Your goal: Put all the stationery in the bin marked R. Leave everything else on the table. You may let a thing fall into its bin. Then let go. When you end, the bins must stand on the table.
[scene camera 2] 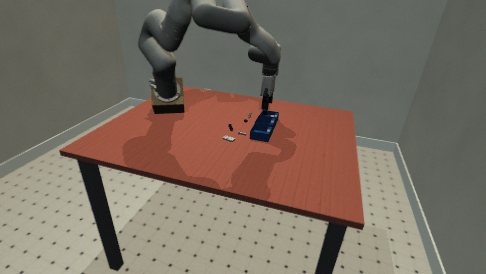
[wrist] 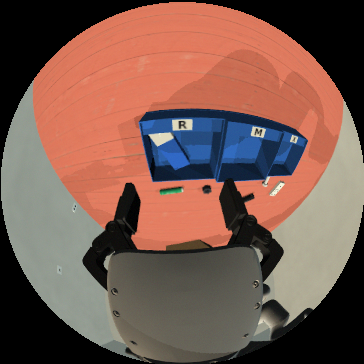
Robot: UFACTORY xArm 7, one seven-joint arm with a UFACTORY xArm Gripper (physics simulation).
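Places are measured from the arm's base along level axes (x down, y left, z ahead), in centimetres.
Pixels of known places: gripper, fingertip midpoint: (scene camera 2: 266,106) (wrist: 179,189); arm's base, link origin: (scene camera 2: 167,91).
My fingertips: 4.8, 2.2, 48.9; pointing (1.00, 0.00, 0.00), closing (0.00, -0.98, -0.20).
Note:
Ahead of a thing's pixels: the offset from my fingertips to its top centre, as dx, dy, dz. "*": to the spot under its first point. Level surfaces: height alone.
A blue and white block, like an eraser @(+5.7, +0.7, +1.2) (wrist: 175,153), lies tilted inside the bin marked R (wrist: 205,127), against its left side. My gripper (scene camera 2: 265,108) (wrist: 179,189) is open and empty, above the table beside the R end of the bins. In the wrist view, a green cylinder @(+6.6, +3.1, -8.2) (wrist: 171,190) (scene camera 2: 250,115) and a small black round piece @(+6.8, -3.4, -9.8) (wrist: 207,189) (scene camera 2: 245,120) lie on the table near the bins, seen between the fingers. A black cylinder @(+6.2, -12.3, -16.0) (wrist: 248,198) (scene camera 2: 230,127) lies farther right, partly hidden by the right finger in the wrist view.
The blue bins @(* +5.1, -21.5, -2.3) (scene camera 2: 259,135) stand joined on the red table @(dx +7.7) (scene camera 2: 320,165), with compartments M @(* +3.5, -7.3, +3.3) (wrist: 239,131) and X beside R. A metal screw @(+6.3, -17.1, -10.1) (wrist: 266,181) (scene camera 2: 242,133) and a white dotted domino @(+7.0, -22.6, -15.4) (wrist: 277,188) (scene camera 2: 229,138) lie near the X end.

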